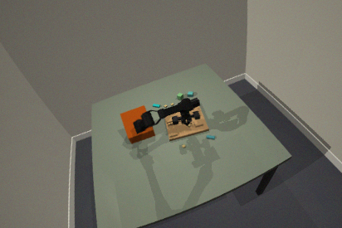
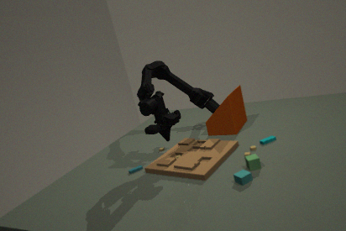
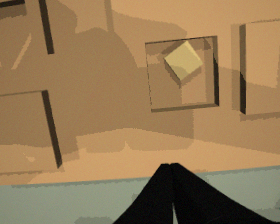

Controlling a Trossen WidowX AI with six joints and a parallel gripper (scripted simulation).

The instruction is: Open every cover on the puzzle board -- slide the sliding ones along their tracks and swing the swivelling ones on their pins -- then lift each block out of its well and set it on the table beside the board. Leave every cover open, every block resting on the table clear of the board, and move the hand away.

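Right now the tan puzzle board is 20 mm ahead of my gripper tip, 90 mm to the left of it and 60 mm below it. Round my gripper tip: flat teal piece (90 mm behind, 410 mm to the left, 70 mm below); then green cube (130 mm ahead, 370 mm to the left, 60 mm below); then teal cube (220 mm ahead, 340 mm to the left, 70 mm below).
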